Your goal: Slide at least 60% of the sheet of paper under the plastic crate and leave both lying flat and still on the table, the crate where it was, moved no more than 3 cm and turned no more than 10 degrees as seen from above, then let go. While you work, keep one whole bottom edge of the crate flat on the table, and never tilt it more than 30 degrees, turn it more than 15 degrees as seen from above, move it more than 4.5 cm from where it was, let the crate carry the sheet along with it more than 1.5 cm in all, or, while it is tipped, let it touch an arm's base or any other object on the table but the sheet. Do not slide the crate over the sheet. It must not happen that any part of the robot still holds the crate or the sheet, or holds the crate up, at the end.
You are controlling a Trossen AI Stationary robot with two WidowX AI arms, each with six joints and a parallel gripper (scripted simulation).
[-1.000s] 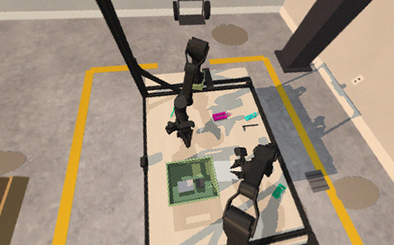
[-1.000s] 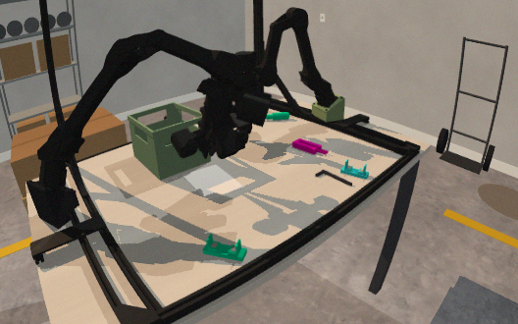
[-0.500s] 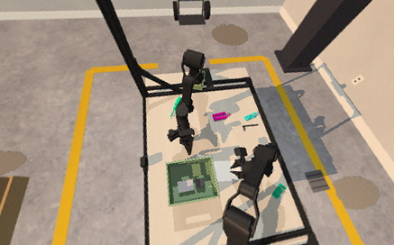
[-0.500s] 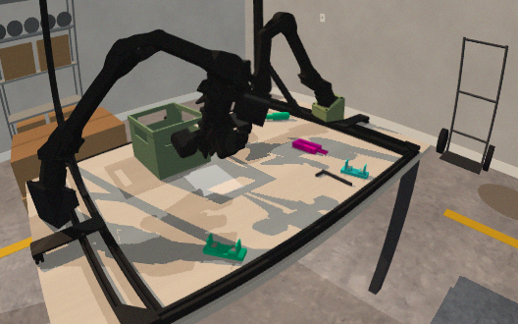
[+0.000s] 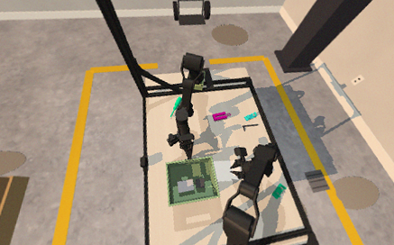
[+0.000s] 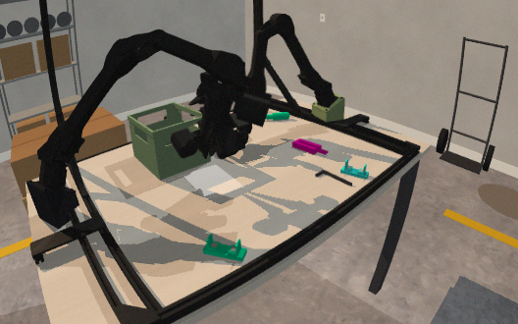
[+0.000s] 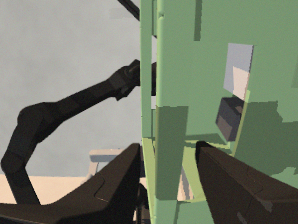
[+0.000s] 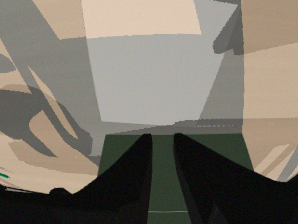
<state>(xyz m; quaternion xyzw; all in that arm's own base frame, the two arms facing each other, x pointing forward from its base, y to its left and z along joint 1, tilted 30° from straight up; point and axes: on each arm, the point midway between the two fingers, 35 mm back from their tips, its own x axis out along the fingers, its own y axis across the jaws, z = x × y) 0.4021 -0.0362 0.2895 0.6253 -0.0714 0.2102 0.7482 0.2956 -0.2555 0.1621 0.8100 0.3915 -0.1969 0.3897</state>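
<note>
My right gripper is now 10 cm above the paper sheet, 2 cm past it and 1 cm to the right of it. Also, from my right hand: black hex key (25 cm to the left, 16 cm ahead, 10 cm below); green clamp (23 cm ahead, 12 cm to the right, 9 cm below); green plastic crate (21 cm behind, 3 cm below, 2 cm to the right).
</note>
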